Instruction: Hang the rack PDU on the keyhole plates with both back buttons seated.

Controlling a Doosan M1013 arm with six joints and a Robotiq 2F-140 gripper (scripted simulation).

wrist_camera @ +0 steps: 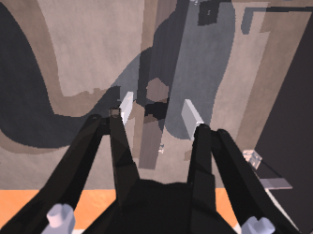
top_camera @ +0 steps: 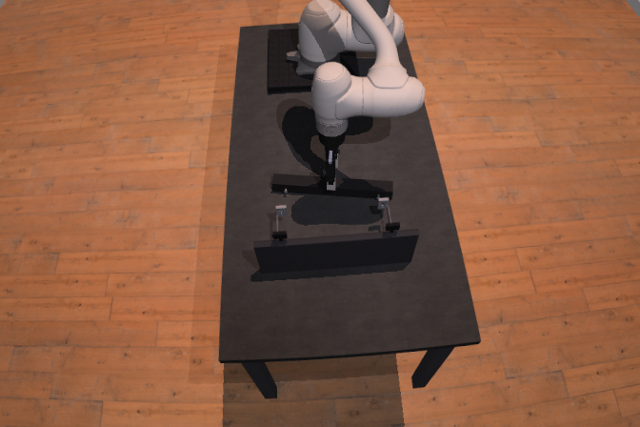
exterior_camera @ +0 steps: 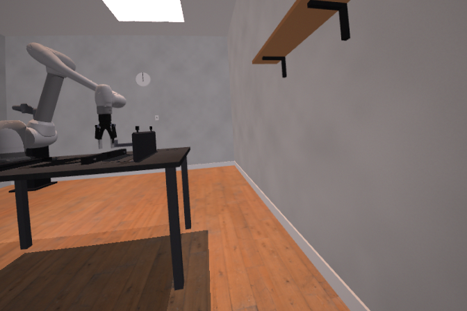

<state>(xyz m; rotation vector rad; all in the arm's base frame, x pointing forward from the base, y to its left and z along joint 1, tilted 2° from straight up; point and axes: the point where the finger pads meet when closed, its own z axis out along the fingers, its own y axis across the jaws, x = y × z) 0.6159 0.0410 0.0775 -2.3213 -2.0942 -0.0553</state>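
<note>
Now: the rack PDU 20 mm ahead of my hand and 80 mm below it. Also, from my hand: black panel: 270 mm ahead, 10 mm to the left, 20 mm below.
</note>
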